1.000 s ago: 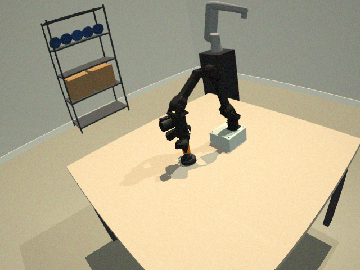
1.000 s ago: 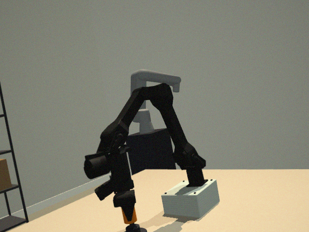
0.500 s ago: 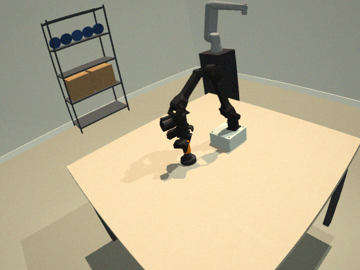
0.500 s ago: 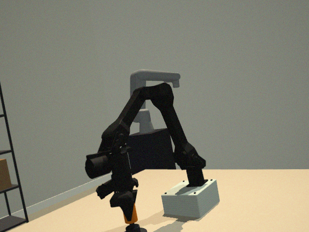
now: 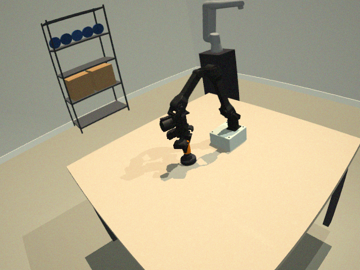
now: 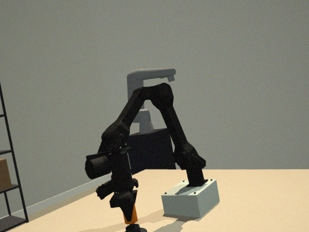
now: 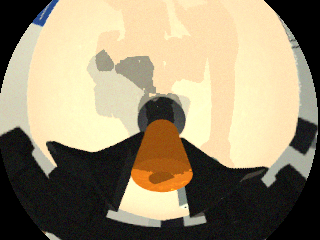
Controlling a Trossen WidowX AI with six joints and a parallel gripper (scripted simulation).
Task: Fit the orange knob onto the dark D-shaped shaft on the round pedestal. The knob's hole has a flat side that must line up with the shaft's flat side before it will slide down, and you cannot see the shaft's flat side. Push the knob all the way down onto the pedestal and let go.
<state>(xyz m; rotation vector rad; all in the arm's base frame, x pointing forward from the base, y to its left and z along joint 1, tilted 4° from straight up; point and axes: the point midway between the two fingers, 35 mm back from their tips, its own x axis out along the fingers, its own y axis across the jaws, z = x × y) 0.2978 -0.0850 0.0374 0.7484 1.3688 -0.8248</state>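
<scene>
Now: the orange knob 20 mm above my gripper tip. From my gripper tip the other things lie so: dark round pedestal (40 mm below).
</scene>
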